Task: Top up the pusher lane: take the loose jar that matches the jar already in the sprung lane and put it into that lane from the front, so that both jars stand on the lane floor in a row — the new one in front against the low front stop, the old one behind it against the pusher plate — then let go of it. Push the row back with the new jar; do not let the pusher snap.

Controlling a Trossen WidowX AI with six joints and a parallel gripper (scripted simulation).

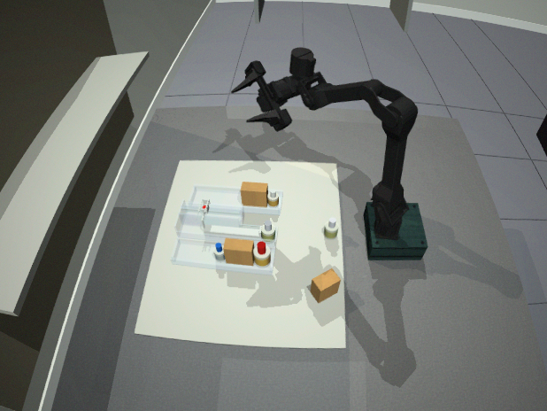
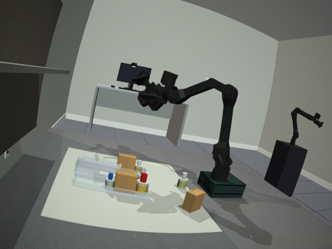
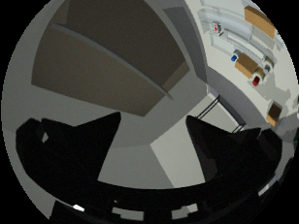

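Right now my gripper tip is 80 mm past the small jar and 320 mm above it. From my gripper tip the other things lie so: red mark (100 mm ahead, 100 mm to the left, 290 mm below).
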